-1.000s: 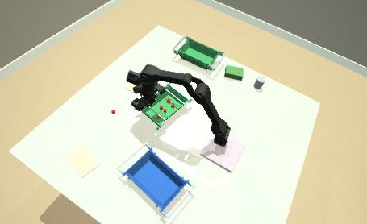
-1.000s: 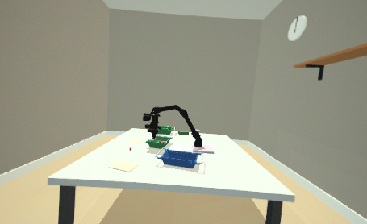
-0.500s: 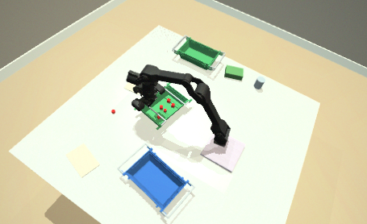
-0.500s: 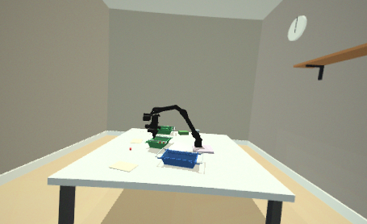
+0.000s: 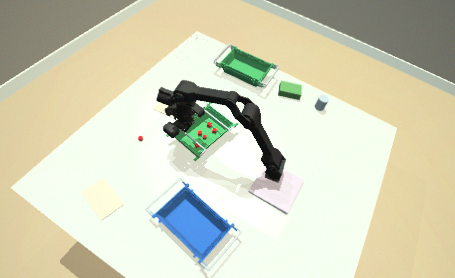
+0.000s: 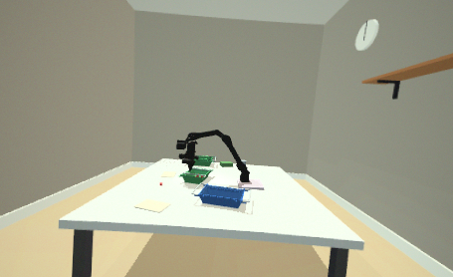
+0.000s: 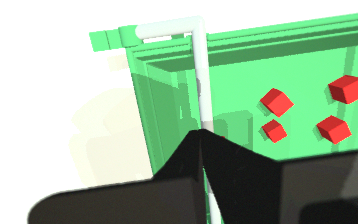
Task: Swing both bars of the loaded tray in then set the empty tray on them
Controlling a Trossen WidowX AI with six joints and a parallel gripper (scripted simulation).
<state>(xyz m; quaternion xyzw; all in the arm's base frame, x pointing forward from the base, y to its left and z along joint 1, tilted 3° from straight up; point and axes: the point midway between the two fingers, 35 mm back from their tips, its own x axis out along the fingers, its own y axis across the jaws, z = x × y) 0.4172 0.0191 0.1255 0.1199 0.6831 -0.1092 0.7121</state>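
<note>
Now: the blue tray 330 mm to the left of my gripper tip, 210 mm behind it and 40 mm below it. Round my gripper tip: green block 550 mm to the right, 350 mm behind, 70 mm below; grey cylinder 530 mm to the right, 530 mm behind, 50 mm below.
</note>
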